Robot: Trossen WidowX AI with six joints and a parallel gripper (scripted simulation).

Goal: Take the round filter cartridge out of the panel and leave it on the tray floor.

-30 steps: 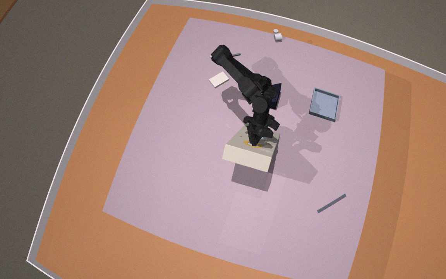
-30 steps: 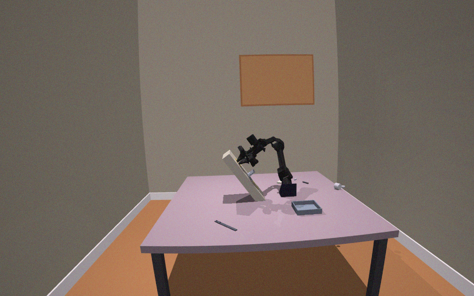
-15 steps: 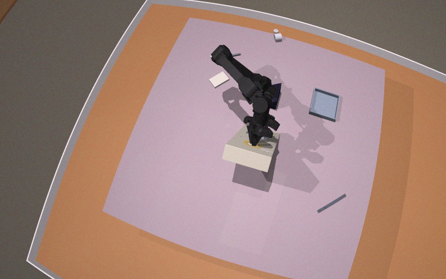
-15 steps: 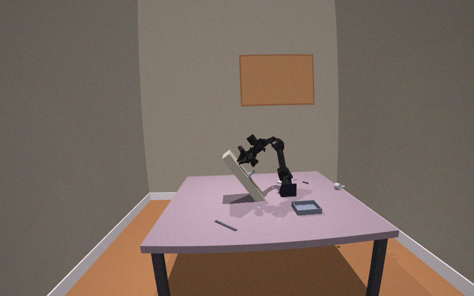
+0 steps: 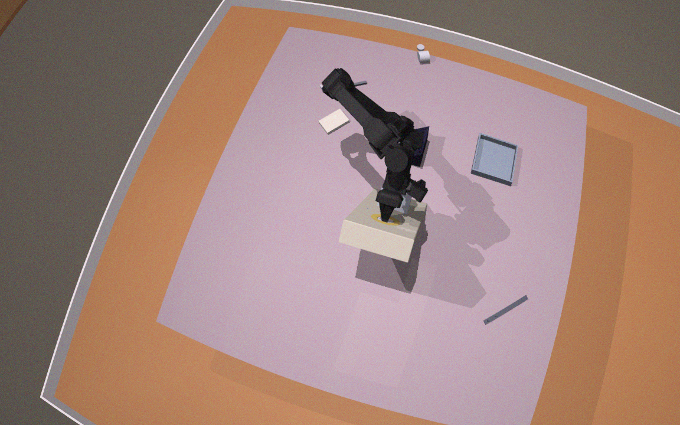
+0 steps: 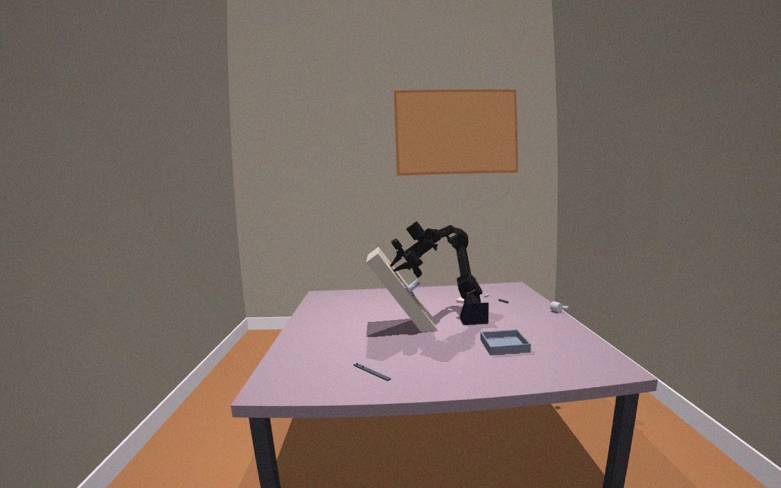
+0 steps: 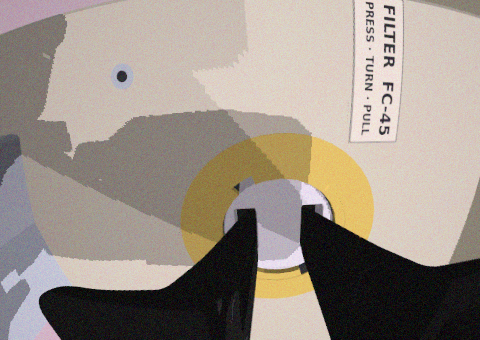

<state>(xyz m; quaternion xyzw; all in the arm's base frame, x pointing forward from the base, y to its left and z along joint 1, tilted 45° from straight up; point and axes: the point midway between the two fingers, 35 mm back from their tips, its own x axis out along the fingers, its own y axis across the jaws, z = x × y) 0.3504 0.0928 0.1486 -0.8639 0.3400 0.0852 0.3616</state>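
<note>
The white round filter cartridge lies 1 cm ahead of my gripper tip and 1 cm below it. The rest, counted from my gripper tip: cream pad: 42 cm behind, 25 cm to the right, 24 cm below; then grey tray: 38 cm behind, 33 cm to the left, 24 cm below; then cream service panel: 4 cm behind, 8 cm below.
</note>
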